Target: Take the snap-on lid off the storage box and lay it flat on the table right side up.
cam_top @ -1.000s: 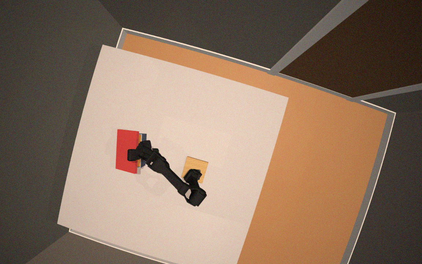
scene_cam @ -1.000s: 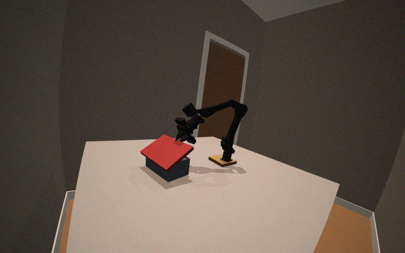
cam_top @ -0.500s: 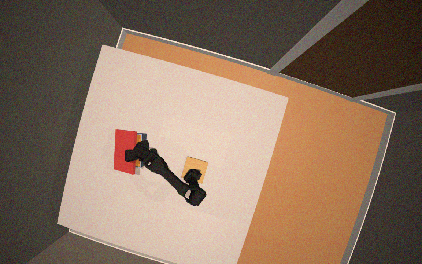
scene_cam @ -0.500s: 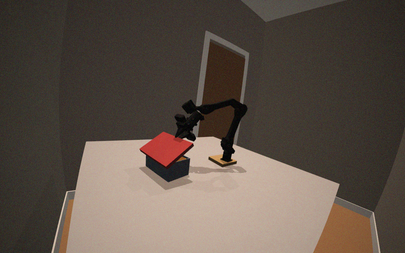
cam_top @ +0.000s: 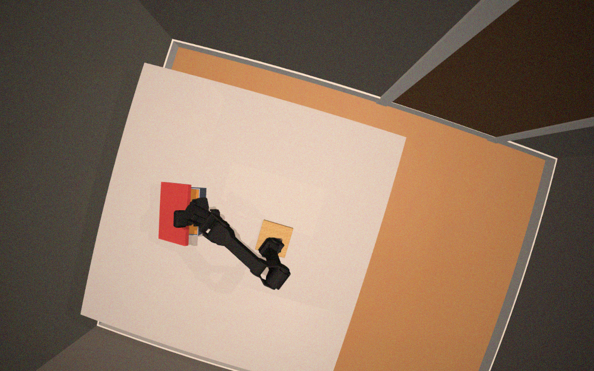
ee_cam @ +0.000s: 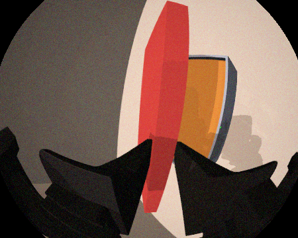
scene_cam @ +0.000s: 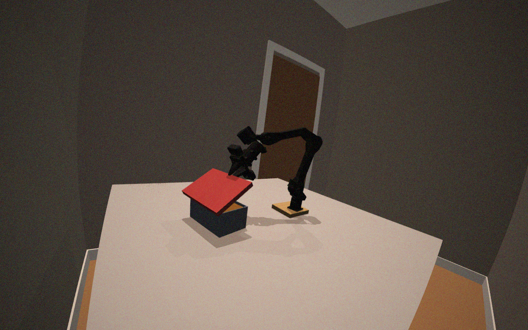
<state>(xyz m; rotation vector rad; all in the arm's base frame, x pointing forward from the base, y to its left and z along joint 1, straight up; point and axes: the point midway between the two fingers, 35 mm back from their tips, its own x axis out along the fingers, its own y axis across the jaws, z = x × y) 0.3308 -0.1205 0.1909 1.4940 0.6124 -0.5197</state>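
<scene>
My gripper tip is now 70 mm short of the red lid and 40 mm above it. Also, from my gripper tip: dark blue storage box 140 mm below, 50 mm ahead.
</scene>
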